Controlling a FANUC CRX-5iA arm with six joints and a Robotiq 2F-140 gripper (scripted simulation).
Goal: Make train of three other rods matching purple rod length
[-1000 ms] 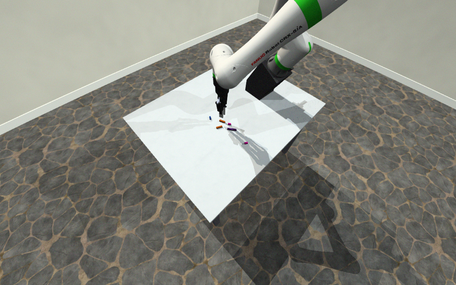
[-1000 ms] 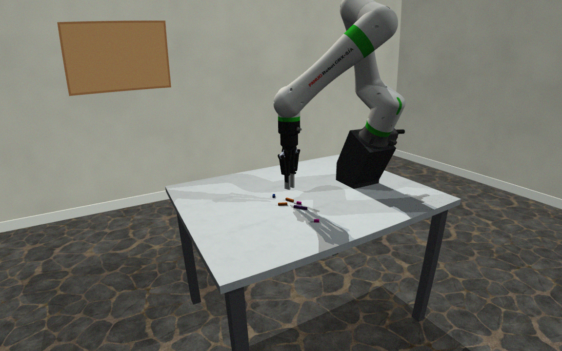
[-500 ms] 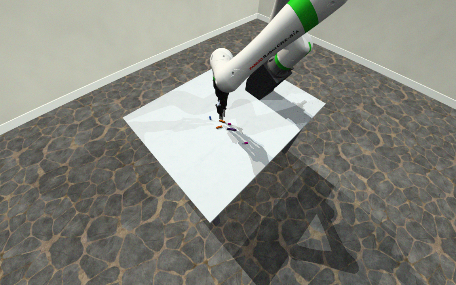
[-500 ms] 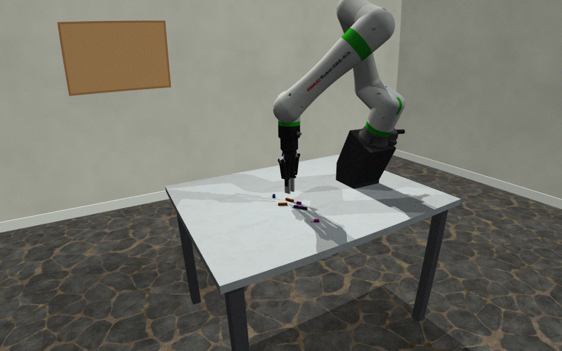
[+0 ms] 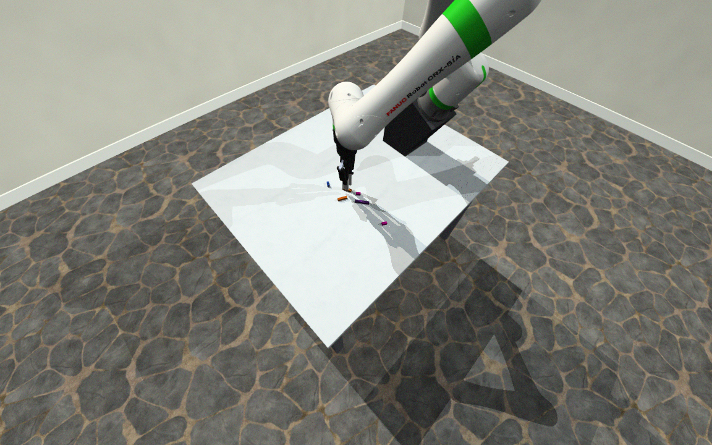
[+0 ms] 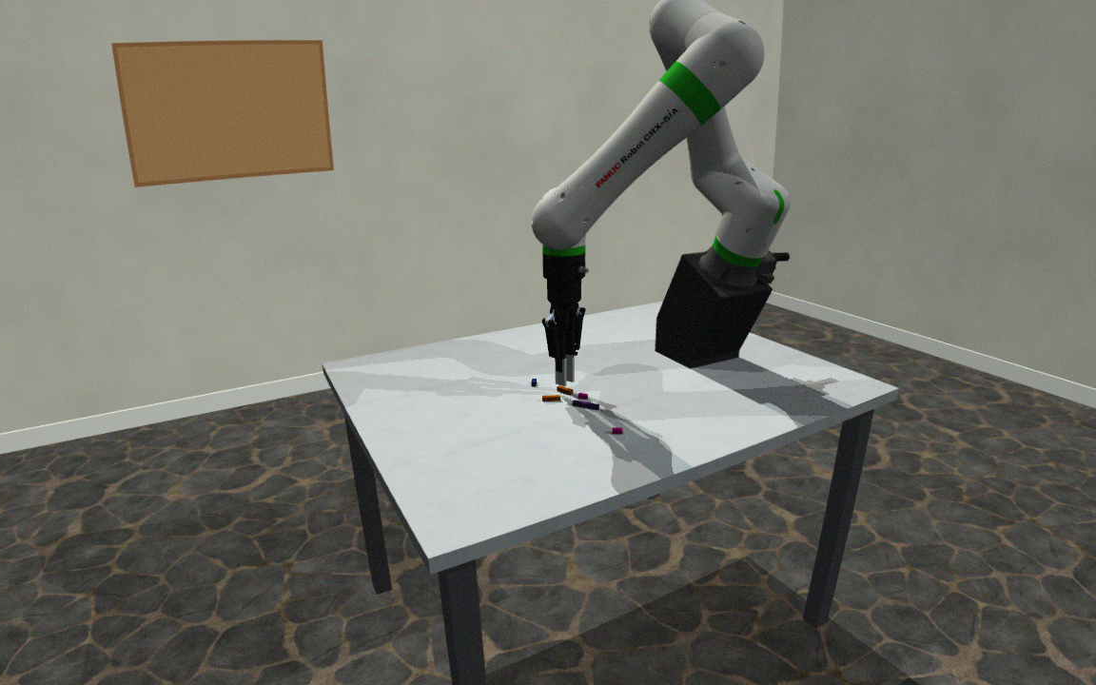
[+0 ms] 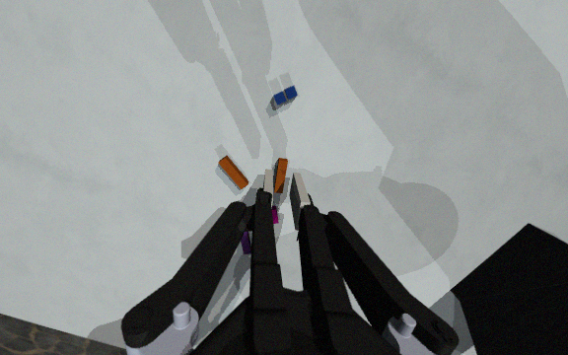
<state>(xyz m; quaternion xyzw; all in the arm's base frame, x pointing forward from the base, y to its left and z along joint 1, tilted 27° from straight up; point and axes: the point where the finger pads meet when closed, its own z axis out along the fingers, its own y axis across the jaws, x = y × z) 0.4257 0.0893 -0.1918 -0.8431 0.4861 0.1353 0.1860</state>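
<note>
Right now the purple rod is 10 mm behind my hand, 90 mm to the left of it and 50 mm below it.
</note>
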